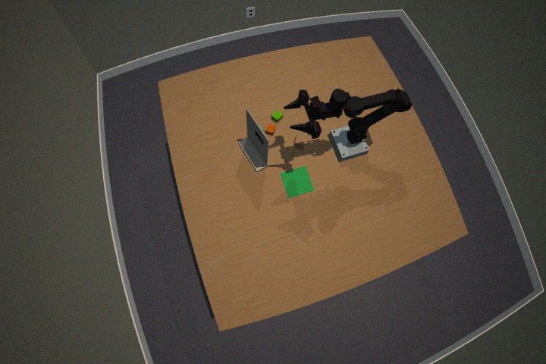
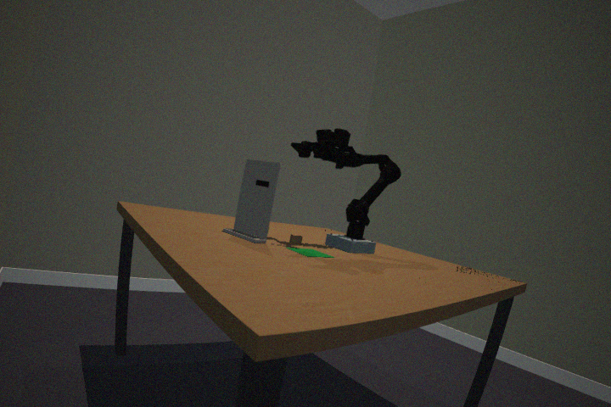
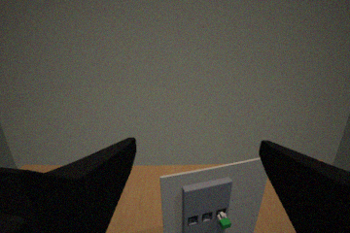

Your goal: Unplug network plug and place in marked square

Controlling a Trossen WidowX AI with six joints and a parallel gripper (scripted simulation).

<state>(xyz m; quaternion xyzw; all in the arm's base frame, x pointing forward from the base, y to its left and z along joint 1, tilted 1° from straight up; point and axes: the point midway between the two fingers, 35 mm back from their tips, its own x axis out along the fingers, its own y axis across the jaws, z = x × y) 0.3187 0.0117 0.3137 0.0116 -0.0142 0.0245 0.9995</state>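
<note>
Right now the network plug is 160 mm below my gripper tip, 90 mm ahead of it and 40 mm to the right of it. Round my gripper tip: grey upright panel: 230 mm below, 110 mm ahead, 30 mm to the right; brown block: 340 mm below, 100 mm behind, 50 mm to the right; orange block: 340 mm below, 140 mm to the right, 20 mm ahead.
</note>
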